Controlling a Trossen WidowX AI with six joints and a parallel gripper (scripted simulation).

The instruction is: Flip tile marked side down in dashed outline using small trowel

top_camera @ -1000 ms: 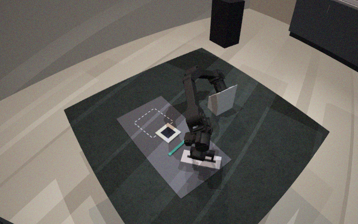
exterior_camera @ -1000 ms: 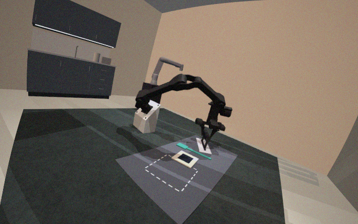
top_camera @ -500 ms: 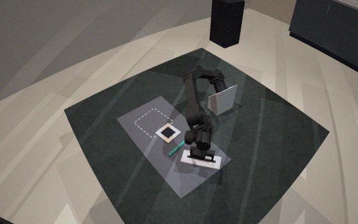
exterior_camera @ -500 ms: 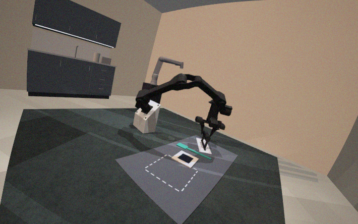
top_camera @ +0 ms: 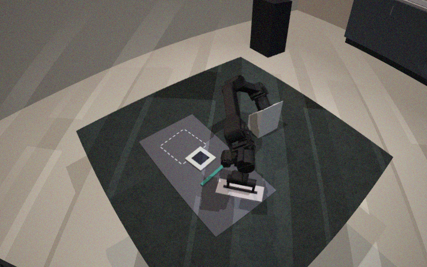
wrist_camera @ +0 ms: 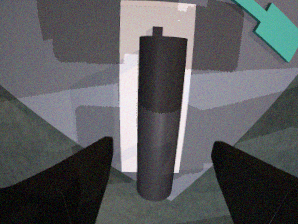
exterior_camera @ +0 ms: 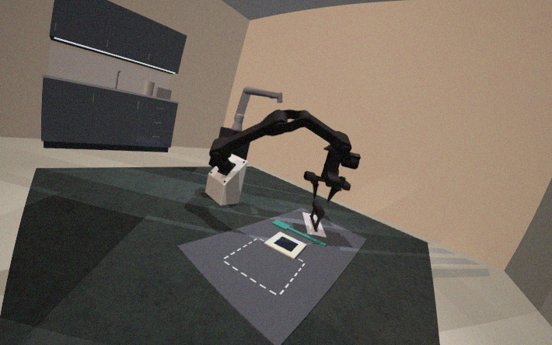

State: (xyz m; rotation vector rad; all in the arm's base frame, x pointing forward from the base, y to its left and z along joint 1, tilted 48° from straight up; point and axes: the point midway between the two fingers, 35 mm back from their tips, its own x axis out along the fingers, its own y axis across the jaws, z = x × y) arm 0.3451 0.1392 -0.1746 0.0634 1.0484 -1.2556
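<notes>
The trowel is 10 mm ahead of my gripper tip, 10 mm to the right of it and 70 mm below it. The rest, counted from my gripper tip: grey mat: 50 mm ahead, 210 mm to the right, 130 mm below; then teal flat tool: 10 mm behind, 140 mm to the right, 110 mm below; then tile: 40 mm ahead, 240 mm to the right, 100 mm below.
</notes>
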